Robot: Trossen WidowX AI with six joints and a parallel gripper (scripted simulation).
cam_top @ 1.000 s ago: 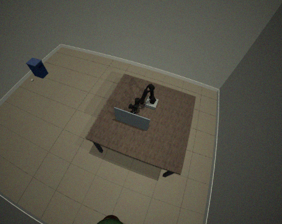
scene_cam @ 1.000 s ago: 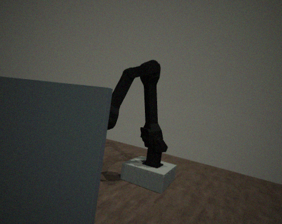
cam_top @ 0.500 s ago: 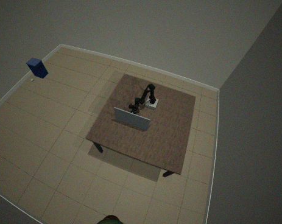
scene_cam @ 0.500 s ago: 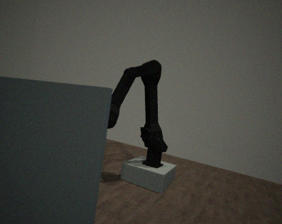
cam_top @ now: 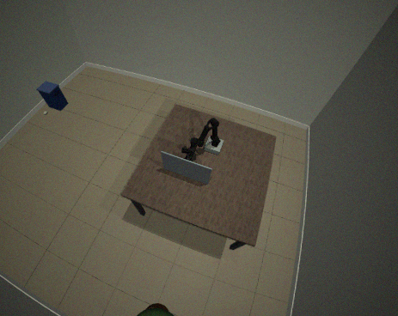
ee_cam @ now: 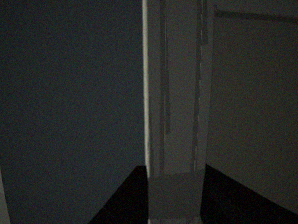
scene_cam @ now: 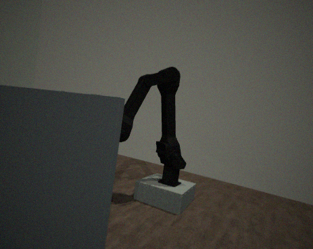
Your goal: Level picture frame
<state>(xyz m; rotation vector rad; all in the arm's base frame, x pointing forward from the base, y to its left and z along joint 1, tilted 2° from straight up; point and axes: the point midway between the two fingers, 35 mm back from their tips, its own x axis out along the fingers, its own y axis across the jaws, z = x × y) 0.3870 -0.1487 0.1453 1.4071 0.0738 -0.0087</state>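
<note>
My gripper tip is now 5 cm above the grey picture frame, 1 cm to the left of it and 1 cm short of it. Also, from my gripper tip: blue-grey wall panel: 6 cm below, 2 cm ahead, 1 cm to the left.
</note>
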